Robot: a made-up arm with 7 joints. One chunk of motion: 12 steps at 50 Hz.
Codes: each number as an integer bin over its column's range. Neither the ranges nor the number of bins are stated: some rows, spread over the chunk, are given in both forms.
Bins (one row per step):
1: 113 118 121 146 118 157
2: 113 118 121 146 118 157
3: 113 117 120 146 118 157
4: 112 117 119 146 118 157
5: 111 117 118 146 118 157
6: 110 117 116 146 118 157
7: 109 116 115 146 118 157
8: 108 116 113 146 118 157
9: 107 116 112 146 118 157
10: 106 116 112 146 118 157
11: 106 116 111 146 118 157
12: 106 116 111 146 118 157
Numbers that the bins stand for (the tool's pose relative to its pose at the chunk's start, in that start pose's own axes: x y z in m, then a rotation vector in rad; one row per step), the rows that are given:
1: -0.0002 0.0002 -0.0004 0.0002 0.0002 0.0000
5: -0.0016 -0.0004 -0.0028 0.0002 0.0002 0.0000
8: -0.0038 -0.0009 -0.0069 0.0002 0.0002 0.0000
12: -0.0052 -0.0009 -0.0086 0.0002 0.0002 0.0000
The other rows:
2: -0.0002 0.0002 -0.0004 0.0002 0.0002 0.0000
3: -0.0002 -0.0004 -0.0012 0.0002 0.0002 0.0000
4: -0.0009 -0.0004 -0.0020 0.0002 0.0002 0.0000
6: -0.0024 -0.0004 -0.0045 0.0002 0.0002 0.0000
7: -0.0031 -0.0009 -0.0053 0.0002 0.0002 0.0000
9: -0.0045 -0.0009 -0.0078 0.0002 0.0002 0.0000
10: -0.0052 -0.0009 -0.0078 0.0002 0.0002 0.0000
11: -0.0052 -0.0009 -0.0086 0.0002 0.0002 0.0000

